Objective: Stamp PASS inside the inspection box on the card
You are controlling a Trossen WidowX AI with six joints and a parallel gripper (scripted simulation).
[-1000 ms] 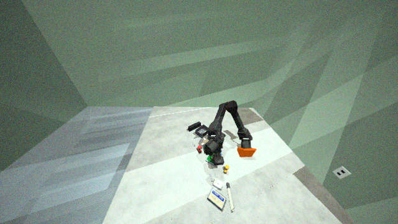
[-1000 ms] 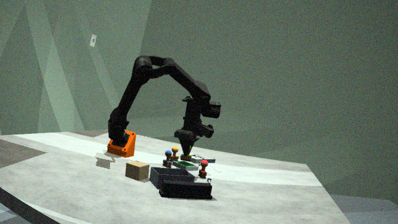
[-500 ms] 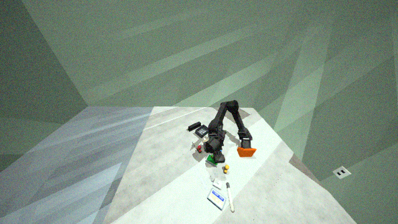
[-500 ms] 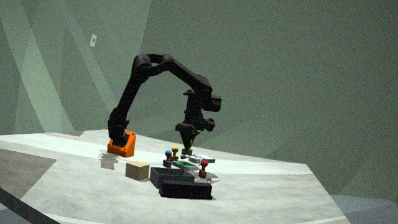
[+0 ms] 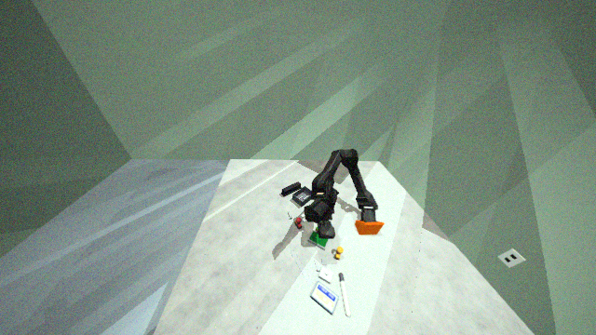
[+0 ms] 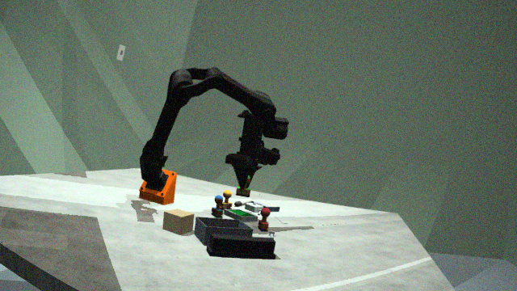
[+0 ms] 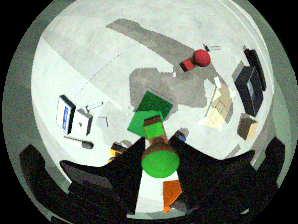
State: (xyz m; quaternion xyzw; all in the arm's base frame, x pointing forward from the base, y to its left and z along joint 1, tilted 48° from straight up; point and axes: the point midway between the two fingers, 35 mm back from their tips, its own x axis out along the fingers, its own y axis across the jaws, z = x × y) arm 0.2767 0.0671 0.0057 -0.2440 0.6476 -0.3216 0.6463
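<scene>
Right now the card is 14 cm to the right of my gripper tip and 9 cm below it. Also, from my gripper tip: green-knobbed stamp (right at my gripper tip); blue-knobbed stamp (7 cm below, 6 cm behind, 4 cm to the right); green ink pad (9 cm below, 1 cm to the left).
</scene>
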